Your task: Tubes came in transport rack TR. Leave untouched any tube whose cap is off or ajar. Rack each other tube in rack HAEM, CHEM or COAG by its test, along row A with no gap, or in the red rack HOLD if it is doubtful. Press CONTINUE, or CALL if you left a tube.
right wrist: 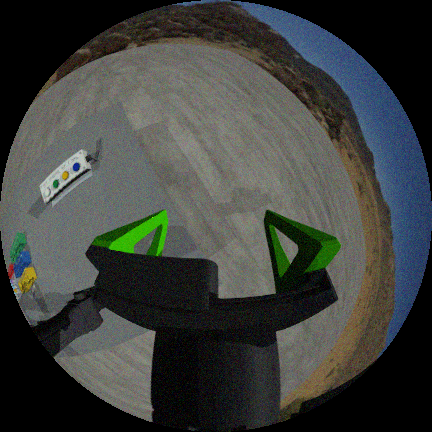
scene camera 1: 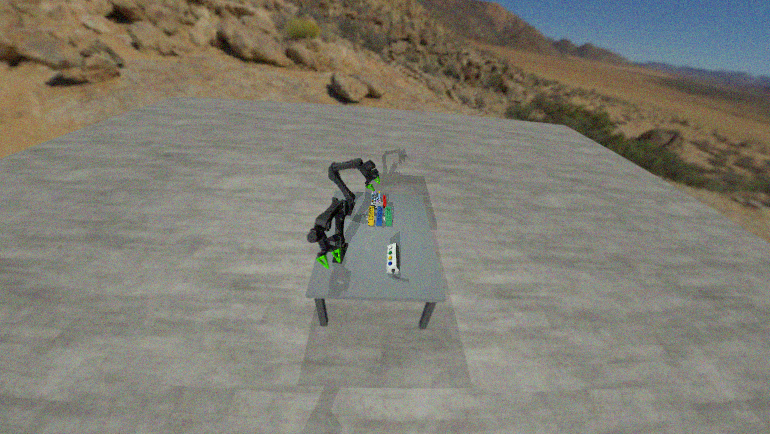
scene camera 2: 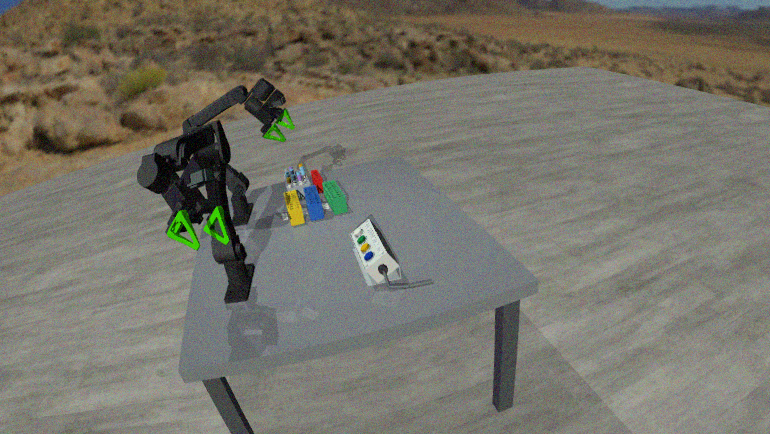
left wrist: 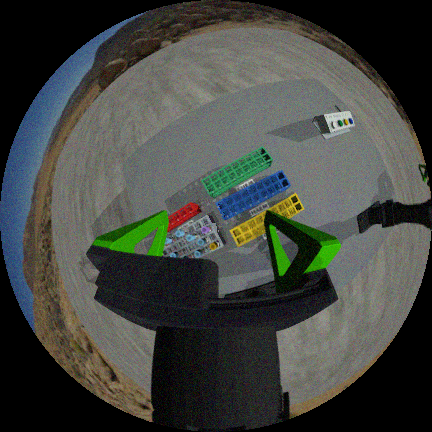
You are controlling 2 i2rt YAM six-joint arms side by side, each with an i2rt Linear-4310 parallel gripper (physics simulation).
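Places are measured from the left arm's base along level axes (x left, y up, z ahead), in centimetres.
Pixels of known places: left gripper, fingertip midpoint: (scene camera 1: 377, 187) (scene camera 2: 289, 134) (left wrist: 215, 215); right gripper, fingertip midpoint: (right wrist: 215, 214) (scene camera 1: 334, 265) (scene camera 2: 213, 245); left arm's base, link origin: (scene camera 1: 349, 208) (scene camera 2: 242, 215); right arm's base, link origin: (scene camera 2: 240, 283) (left wrist: 369, 215).
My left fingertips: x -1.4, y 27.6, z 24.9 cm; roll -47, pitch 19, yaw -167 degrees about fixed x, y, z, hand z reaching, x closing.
Ahead of a thing's pixels: the offset from my left fingertips to its top centre. "spot": to the spot under its first point. Level surfaces: height alone.
Transport rack TR {spot: dy -25.3, dx +6.1, dz +2.0 cm} (left wrist: 212, 220) (scene camera 2: 289, 184) is pale and holds several tubes with light blue, purple and orange caps; their cap seating and labels are too small to read. Beside it lie the red rack HOLD (left wrist: 184, 215) (scene camera 2: 317, 181), green rack CHEM {dy -21.9, dx -5.2, dz +12.3 cm} (left wrist: 239, 173) (scene camera 2: 335, 197), blue rack HAEM {dy -21.9, dx -6.8, dz +4.5 cm} (left wrist: 254, 195) (scene camera 2: 314, 203) and yellow rack COAG {dy -21.9, dx -8.0, dz -2.8 cm} (left wrist: 244, 232) (scene camera 2: 294, 207). No tube is seen in these four. My left gripper (scene camera 1: 374, 184) (scene camera 2: 287, 133) (left wrist: 215, 215) is open and empty, high above TR; its finger hides part of TR. My right gripper (scene camera 1: 333, 264) (scene camera 2: 212, 245) (right wrist: 215, 214) is open and empty near the table's edge.
A white button box {dy -19.2, dx -53.8, dz +21.3 cm} (scene camera 1: 392, 251) (scene camera 2: 378, 260) (left wrist: 326, 124) (right wrist: 61, 175) with white, green, yellow and blue buttons stands apart from the racks, its cable trailing on the grey table {dy -27.6 cm} (scene camera 1: 372, 288) (scene camera 2: 323, 323). The right arm also shows at the right edge in the left wrist view.
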